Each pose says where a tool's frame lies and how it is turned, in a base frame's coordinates. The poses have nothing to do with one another.
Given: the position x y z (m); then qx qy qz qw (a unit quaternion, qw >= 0).
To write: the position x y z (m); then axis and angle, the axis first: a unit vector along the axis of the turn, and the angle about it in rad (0 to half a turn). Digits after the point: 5 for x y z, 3 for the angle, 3 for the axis.
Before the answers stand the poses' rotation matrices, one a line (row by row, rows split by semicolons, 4 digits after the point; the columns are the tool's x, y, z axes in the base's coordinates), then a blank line. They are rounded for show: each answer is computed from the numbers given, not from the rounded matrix.
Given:
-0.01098 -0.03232 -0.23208 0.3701 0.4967 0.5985 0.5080
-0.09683 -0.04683 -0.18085 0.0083 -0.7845 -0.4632 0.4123
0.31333 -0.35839 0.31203 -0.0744 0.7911 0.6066 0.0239
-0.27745 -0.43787 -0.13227 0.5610 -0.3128 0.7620 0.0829
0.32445 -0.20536 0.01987 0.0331 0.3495 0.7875 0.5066
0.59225 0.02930 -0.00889 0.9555 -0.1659 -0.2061 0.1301
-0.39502 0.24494 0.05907 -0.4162 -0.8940 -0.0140 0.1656
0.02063 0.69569 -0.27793 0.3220 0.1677 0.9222 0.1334
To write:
-0.2099 -0.2404 0.9477; 0.9758 0.0096 0.2185; -0.0616 0.9706 0.2326
-0.6599 0.3689 -0.6546; -0.3950 0.5708 0.7199; 0.6392 0.7336 -0.2310
-0.9878 -0.1467 -0.0525; -0.0887 0.2529 0.9634; -0.1281 0.9563 -0.2629
-0.3569 -0.4773 0.8030; -0.2246 -0.7906 -0.5697; 0.9068 -0.3837 0.1749
-0.4845 -0.7747 0.4062; 0.8210 -0.2424 0.5169; -0.3020 0.5840 0.7535
0.8600 -0.2634 -0.4371; -0.3707 -0.9111 -0.1803; -0.3507 0.3170 -0.8812
-0.5987 0.7487 -0.2844; 0.7395 0.6532 0.1629; 0.3077 -0.1128 -0.9448
-0.7571 -0.1380 0.6386; 0.3540 -0.9082 0.2234; 0.5491 0.3952 0.7364

-0.01098 -0.03232 -0.23208 0.430 0.577 0.695 2.076
-0.09683 -0.04683 -0.18085 0.009 -0.861 -0.508 2.292
0.31333 -0.35839 0.31203 -0.074 0.791 0.607 3.094
-0.27745 -0.43787 -0.13227 0.563 -0.314 0.765 2.976
0.32445 -0.20536 0.01987 0.038 0.405 0.913 2.079
0.59225 0.02930 -0.00889 0.964 -0.167 -0.208 2.881
-0.39502 0.24494 0.05907 -0.422 -0.906 -0.014 2.809
0.02063 0.69569 -0.27793 0.325 0.169 0.930 2.874

